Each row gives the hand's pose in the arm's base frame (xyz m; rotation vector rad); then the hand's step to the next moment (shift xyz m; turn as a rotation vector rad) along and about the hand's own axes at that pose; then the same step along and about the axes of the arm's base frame.
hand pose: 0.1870 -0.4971 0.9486 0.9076 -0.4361 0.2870
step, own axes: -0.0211 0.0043 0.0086 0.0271 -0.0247 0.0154
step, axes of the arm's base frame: -0.0224 -0.0056 -0.0025 0.0303 -0.0254 0.0041
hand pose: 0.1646 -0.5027 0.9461 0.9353 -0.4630 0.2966
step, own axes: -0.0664 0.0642 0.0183 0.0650 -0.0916 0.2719
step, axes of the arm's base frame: -0.0900 0.0181 0.0208 0.0278 -0.2729 0.1064
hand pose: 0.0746 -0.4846 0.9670 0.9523 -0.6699 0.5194
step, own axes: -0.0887 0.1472 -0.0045 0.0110 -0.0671 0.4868
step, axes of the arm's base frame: -0.1579 0.0657 0.0173 -0.0874 -0.4531 0.1693
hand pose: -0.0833 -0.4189 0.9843 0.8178 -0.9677 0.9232
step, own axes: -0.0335 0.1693 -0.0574 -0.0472 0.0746 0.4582
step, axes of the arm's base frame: -0.1454 0.1066 -0.0240 -0.2234 -0.3891 0.1281
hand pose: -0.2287 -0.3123 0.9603 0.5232 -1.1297 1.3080
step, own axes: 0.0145 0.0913 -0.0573 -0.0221 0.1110 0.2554
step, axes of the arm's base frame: -0.0666 0.0779 -0.0364 -0.1894 -0.1976 0.0558
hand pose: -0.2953 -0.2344 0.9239 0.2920 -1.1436 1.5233
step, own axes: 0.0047 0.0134 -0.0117 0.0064 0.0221 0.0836
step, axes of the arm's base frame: -0.0084 0.0137 -0.0090 -0.0541 -0.0580 0.0350
